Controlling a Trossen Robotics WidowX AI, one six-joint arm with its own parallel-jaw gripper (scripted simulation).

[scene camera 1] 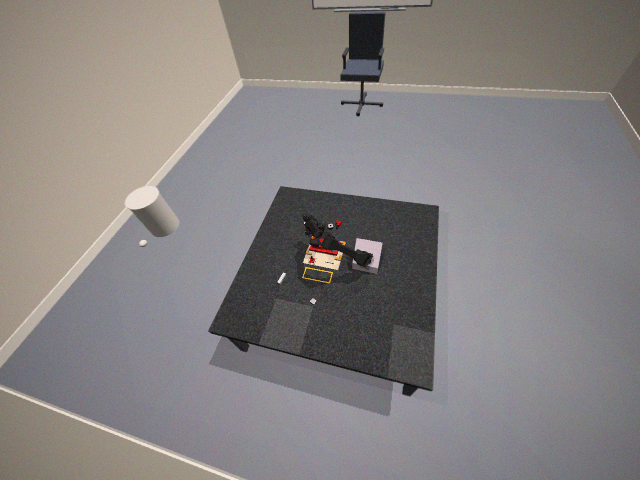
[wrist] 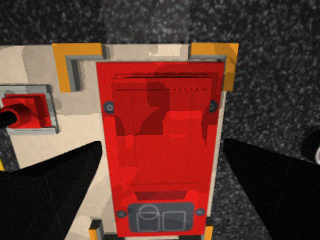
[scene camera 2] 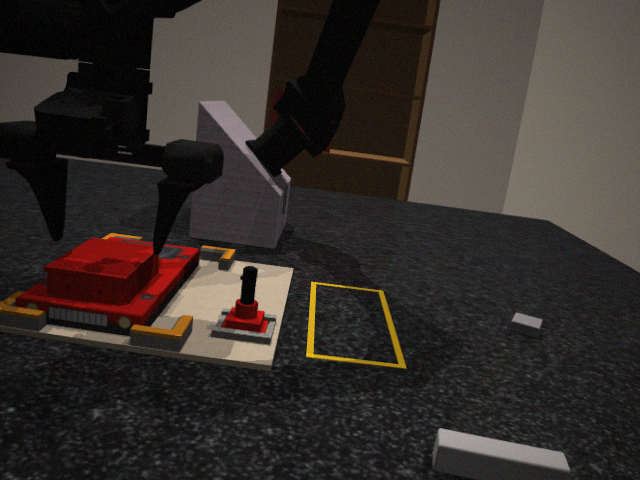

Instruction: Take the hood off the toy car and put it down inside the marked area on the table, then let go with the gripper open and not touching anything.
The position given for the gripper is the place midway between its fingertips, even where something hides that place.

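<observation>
The gripper (scene camera 2: 106, 247), (wrist: 163, 145) is open, holding nothing. A hood (scene camera 2: 103, 271), (wrist: 161, 122) is visible too.
</observation>
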